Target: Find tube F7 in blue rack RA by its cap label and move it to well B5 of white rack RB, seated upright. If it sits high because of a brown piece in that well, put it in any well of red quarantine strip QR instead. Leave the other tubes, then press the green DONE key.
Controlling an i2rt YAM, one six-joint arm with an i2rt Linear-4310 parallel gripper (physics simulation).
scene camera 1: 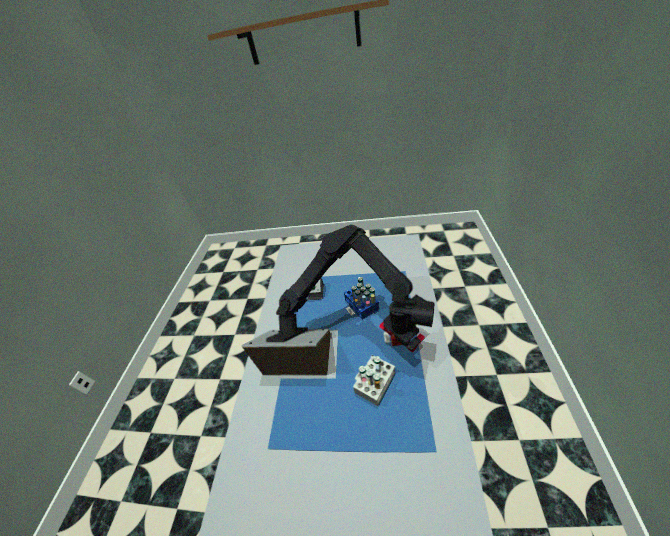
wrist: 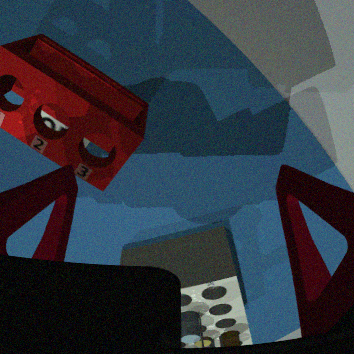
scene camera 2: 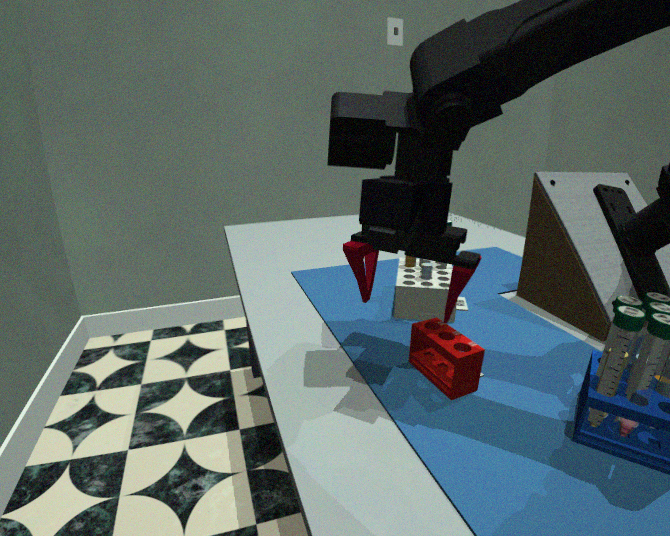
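Seen in the pictures: gripper, between the fingertips: [scene camera 1: 402, 342] [wrist: 176, 176] [scene camera 2: 404, 311]; arm's base, origin of its link: [scene camera 1: 288, 335] [scene camera 2: 629, 241].
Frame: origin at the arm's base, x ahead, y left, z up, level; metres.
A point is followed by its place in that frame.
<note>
My gripper [scene camera 2: 406, 311] @(x 0.396, y 0.036, z -0.051 m) [wrist: 176, 176] @(x 0.396, y 0.036, z -0.051 m) is open and empty, pointing down above the mat. In the scene camera 2 view its right finger hangs near the red strip QR [scene camera 2: 468, 373] @(x 0.364, y 0.130, z -0.079 m) [wrist: 75, 132] @(x 0.376, y 0.080, z -0.057 m), whose wells show no tubes. White rack RB [scene camera 1: 366, 397] @(x 0.288, y -0.153, z -0.085 m) [scene camera 2: 421, 304] @(x 0.340, y -0.037, z -0.082 m) [wrist: 185, 260] @(x 0.344, y -0.038, z -0.080 m) holds several tubes at its far part in the scene camera 2 view, partly hidden by the gripper. Blue rack RA [scene camera 1: 368, 311] @(x 0.263, y 0.182, z -0.079 m) [scene camera 2: 583, 394] @(x 0.272, y 0.190, z -0.082 m) holds several upright tubes [scene camera 2: 630, 326] @(x 0.287, y 0.223, z 0.010 m) with green-rimmed white caps; I cannot read F7 on any cap. The green DONE key cannot be made out.
The arm's base stands on a wedge block [scene camera 1: 296, 360] @(x 0.056, y -0.092, z 0.002 m) [scene camera 2: 550, 268] @(x 0.133, y -0.023, z -0.041 m) left of the racks in the scene camera 1 view. A small pale box [scene camera 1: 317, 290] @(x 0.038, y 0.260, z -0.054 m) stands partly behind the arm. The blue mat [scene camera 1: 318, 424] @(x 0.144, y -0.248, z -0.106 m) [scene camera 2: 502, 475] @(x 0.384, y 0.229, z -0.107 m) lies on the pale table [scene camera 1: 335, 491] @(x 0.228, y -0.411, z -0.110 m) [scene camera 2: 346, 458] @(x 0.499, y 0.176, z -0.110 m).
</note>
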